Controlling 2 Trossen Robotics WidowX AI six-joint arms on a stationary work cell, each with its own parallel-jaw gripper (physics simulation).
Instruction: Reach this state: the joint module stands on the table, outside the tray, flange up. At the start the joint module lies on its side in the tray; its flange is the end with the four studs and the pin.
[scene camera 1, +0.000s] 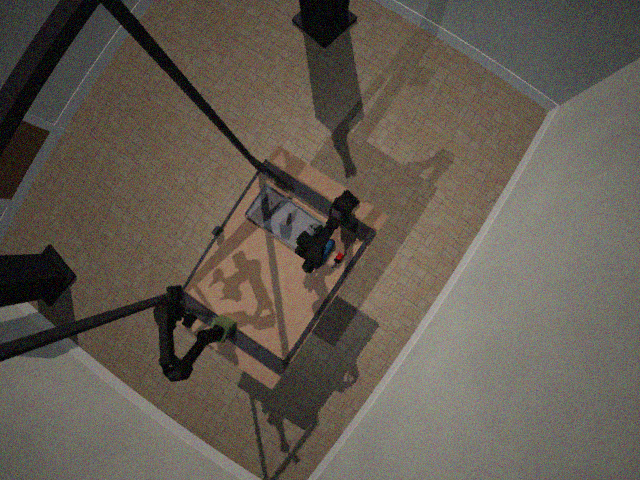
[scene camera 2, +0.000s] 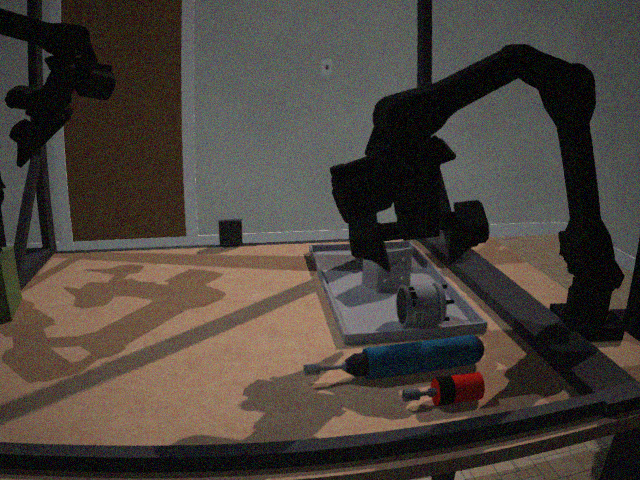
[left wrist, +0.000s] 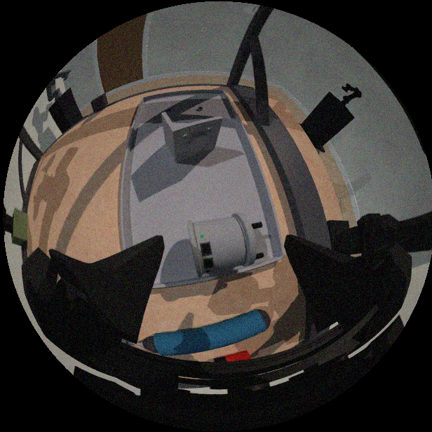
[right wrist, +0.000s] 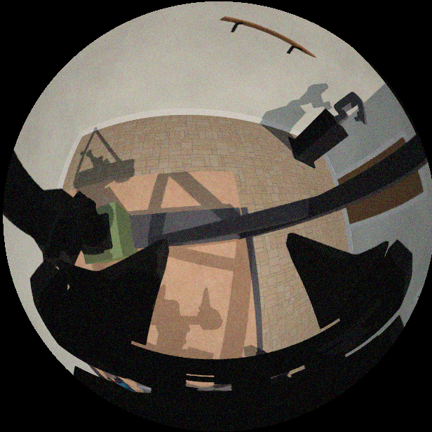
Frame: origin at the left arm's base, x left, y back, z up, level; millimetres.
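Where they show: left gripper, fingertip midpoint: (scene camera 2: 419, 265); right gripper, fingertip midpoint: (scene camera 2: 28, 156); left arm's base, origin of the base link: (scene camera 2: 586, 315); right arm's base, origin of the base link: (scene camera 1: 217, 331).
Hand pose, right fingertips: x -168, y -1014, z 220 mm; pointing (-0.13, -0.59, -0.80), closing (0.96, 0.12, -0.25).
Observation:
Things, the pixels of their top centre, and the offset from my right fingertips. "*": a spot on its surface instead. Level surfaces: height alone.
- tray, middle of its top: (scene camera 2: 385, 278) (scene camera 1: 284, 219) dz -226, dx -7, dy +689 mm
- table, its level: dz -242 mm
- grey angled bracket, middle of its top: (scene camera 2: 388, 247) dz -168, dx -4, dy +693 mm
- blue-handled tool, surface spot: (scene camera 2: 423, 356) * dz -211, dx +309, dy +724 mm
The grey, round joint module (scene camera 2: 421, 305) (left wrist: 222, 245) lies on its side in the near end of the tray (scene camera 2: 361, 338) (left wrist: 126, 200). Its flange, with dark studs, faces right in scene camera 2 and the left wrist view. In scene camera 1 the left arm hides it. My left gripper (scene camera 2: 417, 262) (left wrist: 226, 242) is open and empty, above the tray and the module, fingers pointing down. In the left wrist view the module shows between and beyond the fingertips. My right gripper (right wrist: 229, 243) is open and empty, high at the far left of scene camera 2. The table (scene camera 2: 206, 387) lies left of the tray.
A grey angled bracket (scene camera 2: 400, 266) (left wrist: 195, 142) stands in the tray behind the module. A blue-handled tool (scene camera 2: 423, 356) (left wrist: 210, 335) and a red one (scene camera 2: 457, 388) (scene camera 1: 339, 256) lie before the tray. A green block (scene camera 1: 223, 328) (right wrist: 117, 232) is at the opposite edge. Dark rails border the table.

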